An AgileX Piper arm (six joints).
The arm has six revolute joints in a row. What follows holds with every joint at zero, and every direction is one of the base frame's.
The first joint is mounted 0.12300 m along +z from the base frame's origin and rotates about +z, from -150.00 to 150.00 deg.
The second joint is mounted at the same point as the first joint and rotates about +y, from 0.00 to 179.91 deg.
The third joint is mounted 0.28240 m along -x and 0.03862 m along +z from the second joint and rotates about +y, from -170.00 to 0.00 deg.
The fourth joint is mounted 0.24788 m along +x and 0.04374 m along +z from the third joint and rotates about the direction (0.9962, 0, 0.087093), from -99.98 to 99.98 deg.
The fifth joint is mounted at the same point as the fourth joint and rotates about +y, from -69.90 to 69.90 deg.
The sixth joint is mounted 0.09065 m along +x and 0.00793 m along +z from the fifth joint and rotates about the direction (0.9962, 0, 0.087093), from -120.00 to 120.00 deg.
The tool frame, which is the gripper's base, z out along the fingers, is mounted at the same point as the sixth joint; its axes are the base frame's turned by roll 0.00, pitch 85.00 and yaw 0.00 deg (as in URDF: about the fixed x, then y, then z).
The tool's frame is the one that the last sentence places.
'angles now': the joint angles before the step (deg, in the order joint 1, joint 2, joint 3, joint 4, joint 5, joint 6). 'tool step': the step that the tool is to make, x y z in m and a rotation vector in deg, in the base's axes. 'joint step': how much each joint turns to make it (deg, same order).
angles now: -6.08 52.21 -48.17 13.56 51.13 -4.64
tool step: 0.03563 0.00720 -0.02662 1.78 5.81 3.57
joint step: 2.33 9.44 0.00 3.05 -3.03 -2.87
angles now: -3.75 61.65 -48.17 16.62 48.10 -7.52
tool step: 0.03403 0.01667 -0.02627 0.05 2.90 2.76
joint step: 5.06 9.05 -0.72 -0.11 -5.84 0.86
